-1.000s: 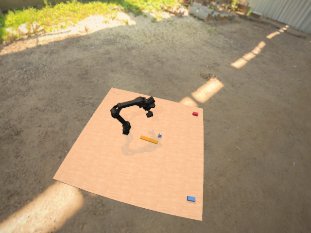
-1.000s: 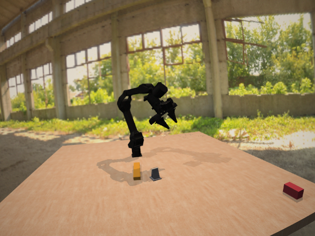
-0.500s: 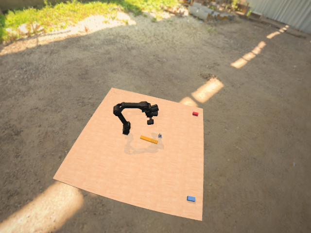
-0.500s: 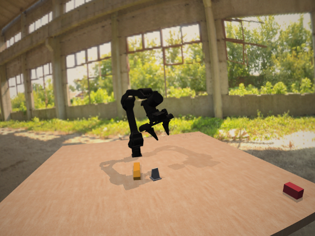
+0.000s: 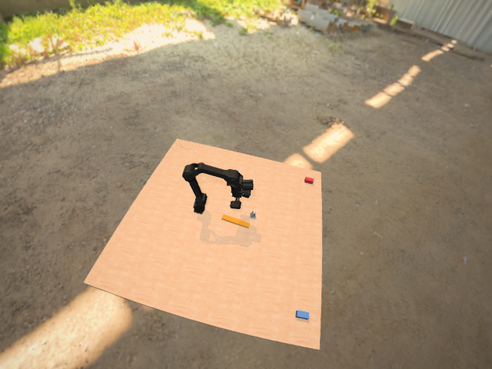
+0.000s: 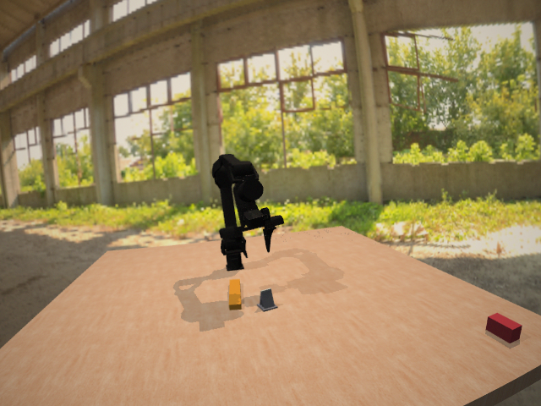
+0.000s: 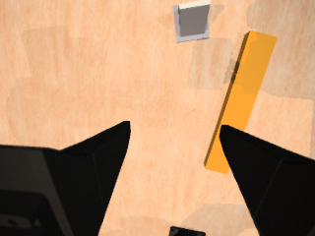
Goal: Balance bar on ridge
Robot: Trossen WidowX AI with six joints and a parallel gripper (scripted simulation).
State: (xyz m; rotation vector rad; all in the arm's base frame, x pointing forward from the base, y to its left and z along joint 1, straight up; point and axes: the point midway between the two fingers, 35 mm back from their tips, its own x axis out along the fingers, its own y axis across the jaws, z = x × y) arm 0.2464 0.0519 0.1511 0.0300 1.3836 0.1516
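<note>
The orange bar lies 1 cm ahead of my gripper tip, 8 cm to the right of it and 11 cm below it. Round my gripper tip: blue block: 49 cm ahead, 56 cm to the right, 10 cm below; red block: 49 cm ahead, 44 cm to the left, 10 cm below.
</note>
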